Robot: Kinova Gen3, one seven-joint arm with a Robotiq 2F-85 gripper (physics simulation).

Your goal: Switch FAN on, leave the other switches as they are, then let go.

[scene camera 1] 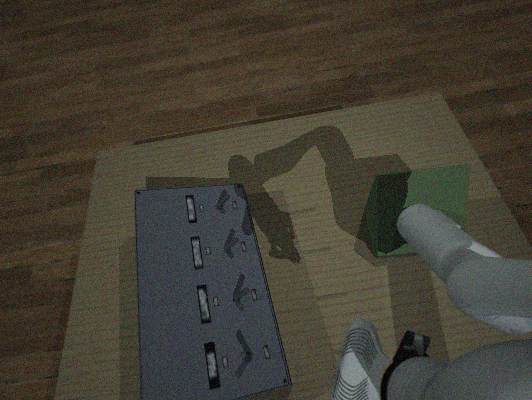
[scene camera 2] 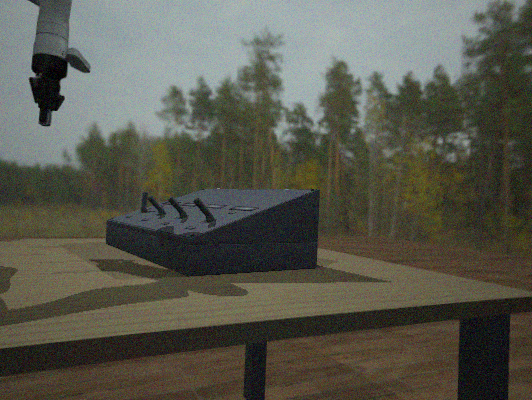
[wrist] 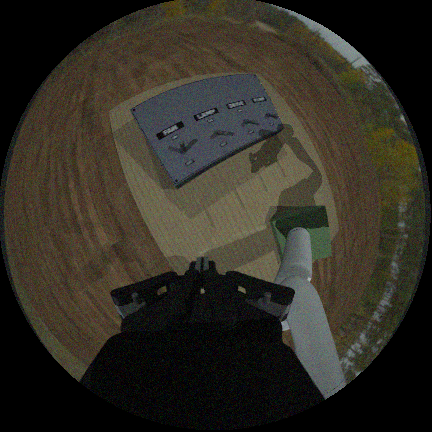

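Seen in the pictures: gripper, fingertip midpoint: [scene camera 2: 44, 125] [wrist: 202, 263]; arm's base, origin of the base link: [scene camera 1: 416, 222] [wrist: 297, 238].
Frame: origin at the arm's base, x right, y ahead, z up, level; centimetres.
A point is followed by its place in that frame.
Note:
The blue-grey switch panel [scene camera 1: 165, 300] @(x -17.0, y 56.1, z 4.7 cm) [scene camera 2: 270, 225] @(x 12.5, y 57.0, z -0.5 cm) [wrist: 150, 120] @(x -33.5, y 50.3, z 4.1 cm) has four levers. The FAN lever [scene camera 1: 245, 353] @(x -27.3, y 38.9, z 4.7 cm) [scene camera 2: 144, 202] @(x -27.0, y 39.1, z 2.2 cm) [wrist: 184, 147] @(x -27.2, y 38.6, z 2.6 cm) is at the far end in scene camera 2, standing nearly vertical, toward the label side, which is ON. The LAMP lever [scene camera 2: 156, 206] @(x -15.0, y 40.6, z 1.6 cm) [wrist: 222, 133] @(x -15.9, y 39.6, z 3.0 cm), DRIVE lever [scene camera 2: 178, 209] @(x -3.4, y 43.4, z 1.4 cm) [wrist: 250, 122] @(x -4.2, y 42.6, z 2.1 cm) and PUMP lever [scene camera 2: 204, 210] @(x 8.4, y 46.0, z 1.7 cm) lean the other way, toward OFF. My gripper [scene camera 2: 45, 117] @(x -32.2, y 16.3, z 19.3 cm) [wrist: 202, 263] @(x -32.2, y 16.3, z 19.3 cm) is shut and empty, high above and well apart from the panel. In scene camera 1 its fingertips cannot be made out.
A green box [scene camera 1: 440, 195] @(x 4.3, y -4.9, z 4.5 cm) [wrist: 321, 242] @(x 6.1, y -3.8, z 6.7 cm) stands on the wooden table [scene camera 1: 350, 280] @(x -10.6, y 15.6, z -8.6 cm) [scene camera 2: 320, 300] @(x 34.8, y 55.6, z -8.6 cm) [wrist: 210, 240] @(x -28.5, y 11.0, z -8.6 cm), on the opposite side from the panel. A grey arm part [scene camera 1: 430, 235] @(x -8.1, y 2.7, z 11.5 cm) [wrist: 298, 255] @(x -11.7, y 3.6, z 12.2 cm) covers some of it. Arm shadows lie across the table and the panel's edge.

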